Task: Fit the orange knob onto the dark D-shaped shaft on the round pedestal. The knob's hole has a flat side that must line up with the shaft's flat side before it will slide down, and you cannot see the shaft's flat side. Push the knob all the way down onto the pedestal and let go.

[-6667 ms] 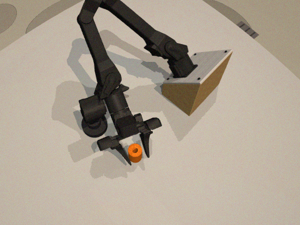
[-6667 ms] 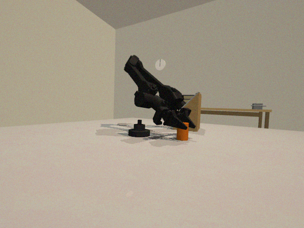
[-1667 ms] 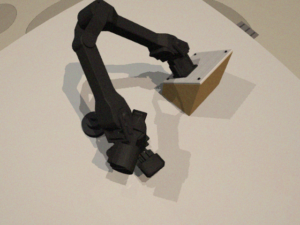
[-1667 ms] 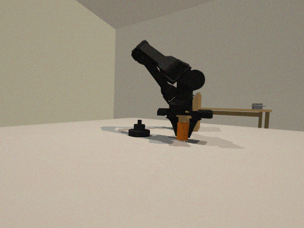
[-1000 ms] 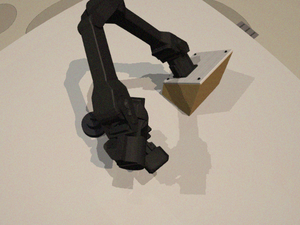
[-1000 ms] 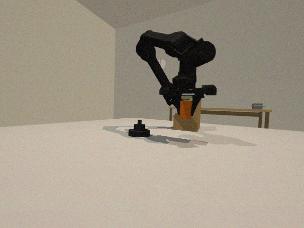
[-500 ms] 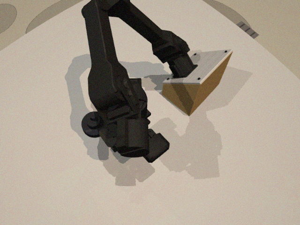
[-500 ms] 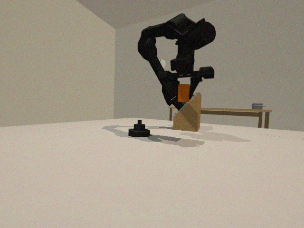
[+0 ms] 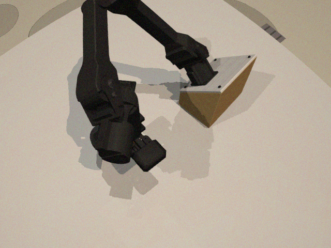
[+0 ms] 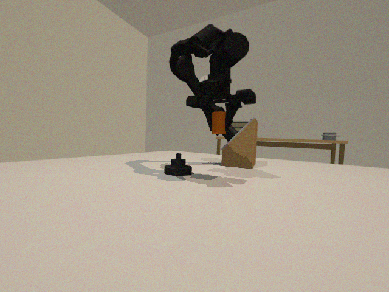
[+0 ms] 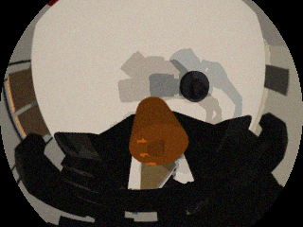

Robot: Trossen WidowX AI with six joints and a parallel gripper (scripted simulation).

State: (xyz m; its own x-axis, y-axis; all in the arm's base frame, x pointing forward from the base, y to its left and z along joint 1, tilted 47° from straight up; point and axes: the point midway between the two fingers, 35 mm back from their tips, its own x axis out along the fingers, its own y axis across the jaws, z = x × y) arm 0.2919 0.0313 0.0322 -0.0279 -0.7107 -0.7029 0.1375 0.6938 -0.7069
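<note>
Now: gripper tip 12 cm to the left of the round dark pedestal and 10 cm above it. From my gripper tip the other things lie so: orange knob (2 cm above).
</note>
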